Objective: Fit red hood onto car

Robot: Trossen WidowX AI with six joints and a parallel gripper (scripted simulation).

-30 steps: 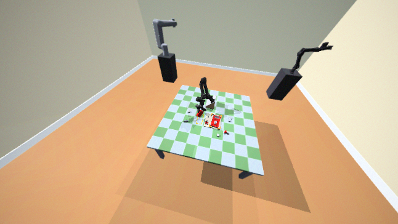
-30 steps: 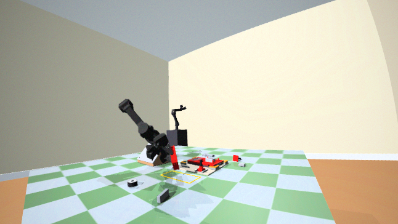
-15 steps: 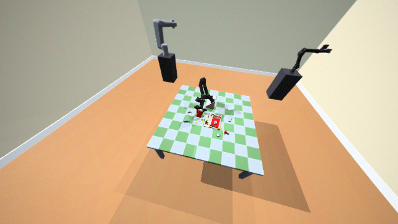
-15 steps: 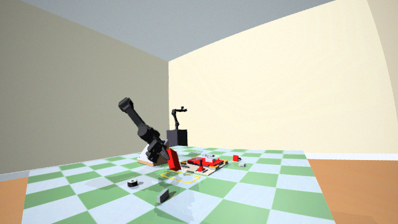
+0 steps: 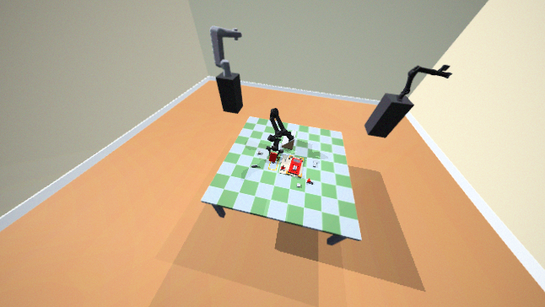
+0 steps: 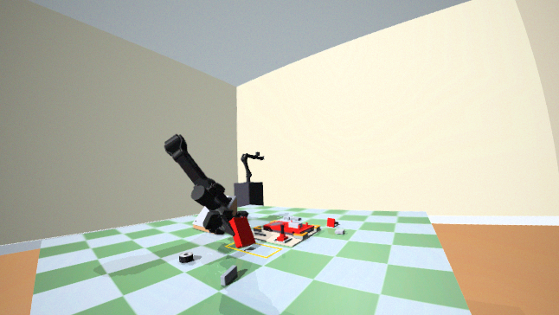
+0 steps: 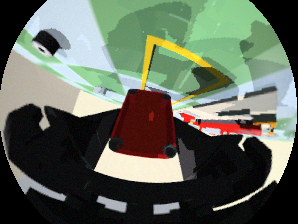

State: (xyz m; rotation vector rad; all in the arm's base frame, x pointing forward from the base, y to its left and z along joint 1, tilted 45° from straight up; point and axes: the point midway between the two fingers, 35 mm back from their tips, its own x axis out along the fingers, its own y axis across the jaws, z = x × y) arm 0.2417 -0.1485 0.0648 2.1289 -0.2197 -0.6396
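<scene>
The red hood lies 10 mm above my gripper tip. Also, from my gripper tip: grey engine block (250 mm to the left, 70 mm ahead, 30 mm below); then black wheel (170 mm to the right, 70 mm behind, 40 mm below); then beige jig (220 mm to the left, 40 mm below, 30 mm ahead).
</scene>
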